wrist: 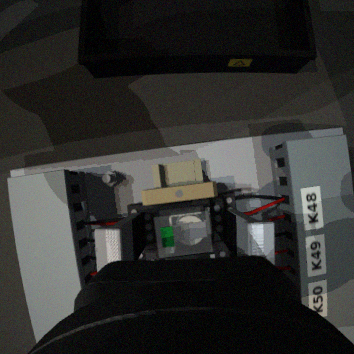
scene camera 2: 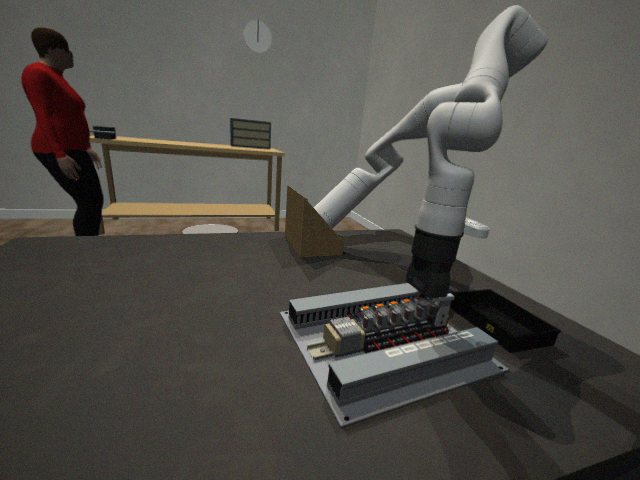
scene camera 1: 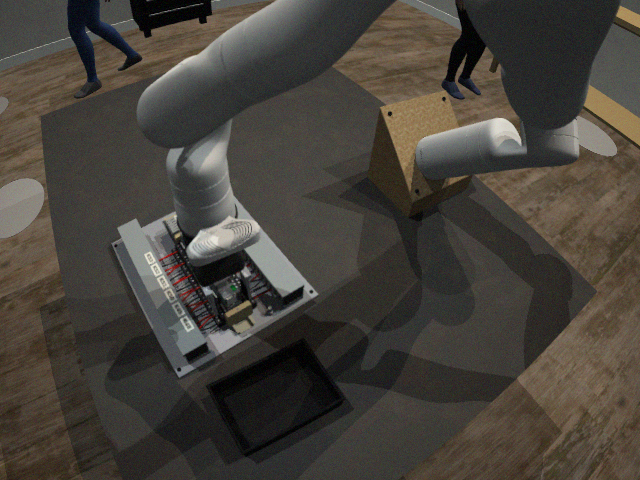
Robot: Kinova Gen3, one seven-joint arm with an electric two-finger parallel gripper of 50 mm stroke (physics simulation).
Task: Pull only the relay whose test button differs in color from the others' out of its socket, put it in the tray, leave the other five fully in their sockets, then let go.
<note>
In view: my gripper (scene camera 2: 429,316), a panel plate (wrist: 242,165) and a beige end stop (wrist: 208,188).
My gripper also shows in the wrist view (wrist: 183,227) and in scene camera 1 (scene camera 1: 230,302).
</note>
